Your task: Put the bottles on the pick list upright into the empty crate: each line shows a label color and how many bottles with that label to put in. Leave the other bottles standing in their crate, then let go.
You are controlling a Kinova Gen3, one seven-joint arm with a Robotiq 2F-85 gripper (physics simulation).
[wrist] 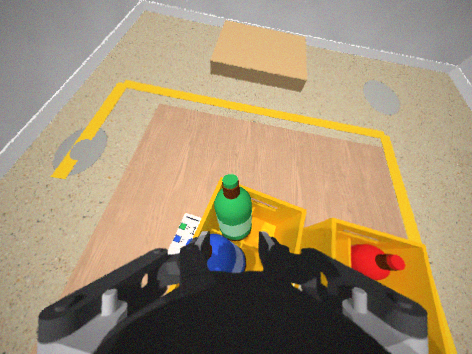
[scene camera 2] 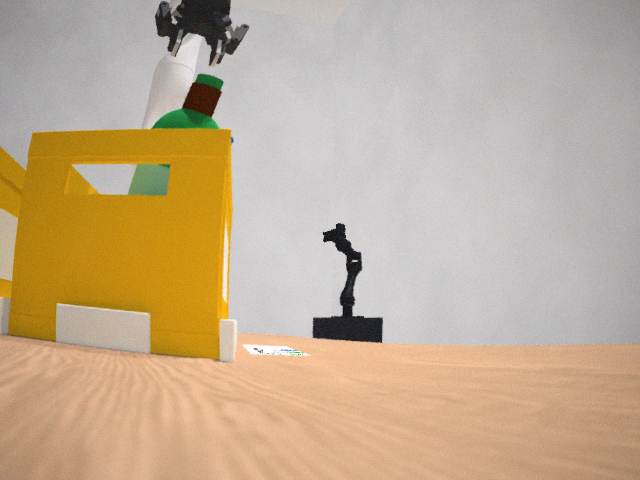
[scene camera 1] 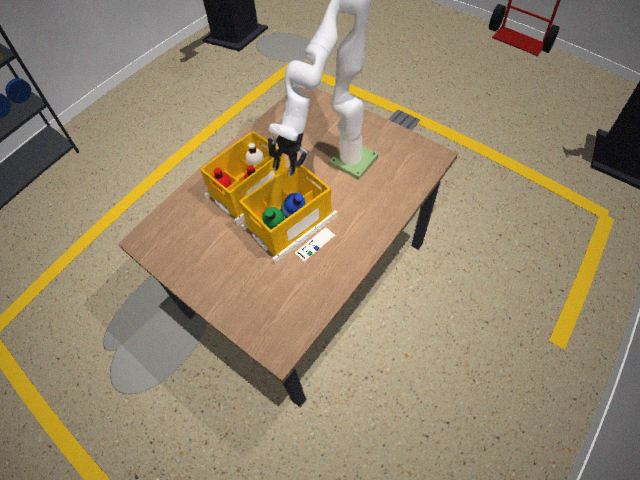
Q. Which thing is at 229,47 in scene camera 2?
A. The gripper.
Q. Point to a green bottle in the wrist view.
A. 233,205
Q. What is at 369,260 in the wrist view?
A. A red bottle.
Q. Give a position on a blue bottle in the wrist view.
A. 224,255
